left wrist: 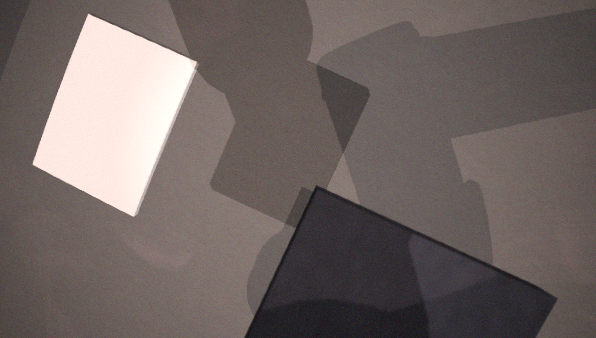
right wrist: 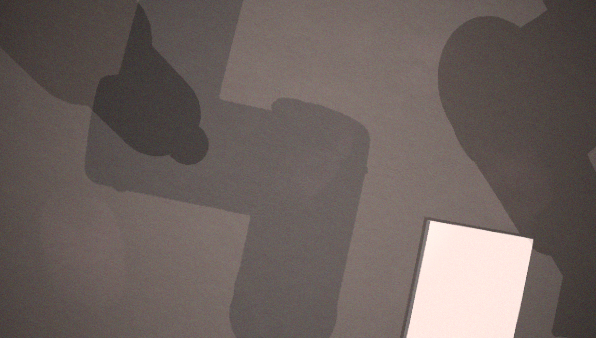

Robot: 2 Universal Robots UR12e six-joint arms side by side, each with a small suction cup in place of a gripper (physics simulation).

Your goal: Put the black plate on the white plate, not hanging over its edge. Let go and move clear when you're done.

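Frame: origin at the left arm's base, x right, y back, z down, level; metres.
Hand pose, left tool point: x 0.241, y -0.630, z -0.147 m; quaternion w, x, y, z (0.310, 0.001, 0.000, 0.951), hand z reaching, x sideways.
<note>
After its pixels a point has its place.
The black plate (left wrist: 375,270) @[x 0.256, y -0.592, z -0.158 m] is large and near at the bottom of the left wrist view, cut off by the lower edge. It is held level above the table by my left suction cup, which is hidden behind it. The white plate (left wrist: 115,115) @[x 0.446, y -0.646, z -0.005 m] (right wrist: 467,285) @[x 0.460, y -0.631, z -0.005 m] lies flat on the table, at the upper left of the left wrist view and at the lower right of the right wrist view, where its lower part is cut off. The two plates are apart. My right suction cup does not show; it is off the white plate and carries nothing.
The grey-brown table top (left wrist: 75,280) @[x 0.403, y -0.804, z 0.000 m] (right wrist: 325,50) @[x 0.658, y -0.481, z 0.000 m] spreads under both plates. Broad dark shadows of the arms fall across it in both views, between the plates in the left wrist view and beside the white plate in the right wrist view.
</note>
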